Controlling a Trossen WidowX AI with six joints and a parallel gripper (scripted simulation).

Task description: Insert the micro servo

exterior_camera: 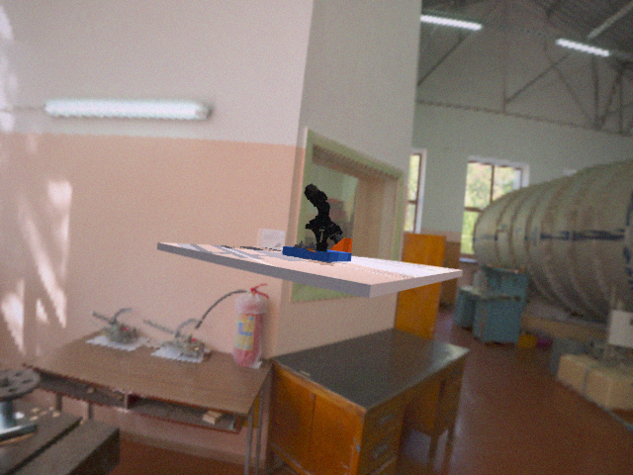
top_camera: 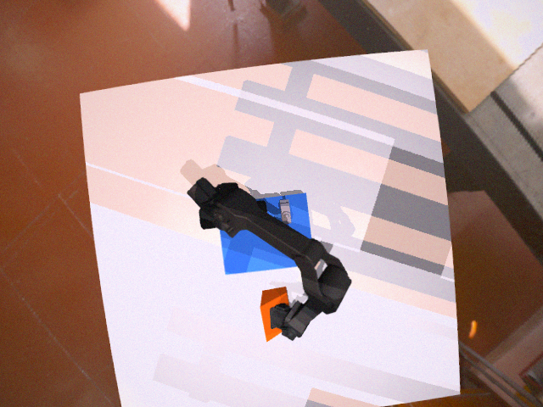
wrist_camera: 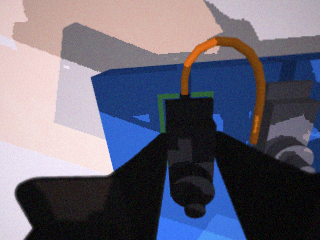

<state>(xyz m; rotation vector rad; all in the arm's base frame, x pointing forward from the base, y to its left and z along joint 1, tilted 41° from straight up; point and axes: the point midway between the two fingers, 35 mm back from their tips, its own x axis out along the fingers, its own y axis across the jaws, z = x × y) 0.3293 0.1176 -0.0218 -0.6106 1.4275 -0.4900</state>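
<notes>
My gripper tip is now 12 cm past the blue deck, 8 cm to the left of it and 6 cm above it.
</notes>
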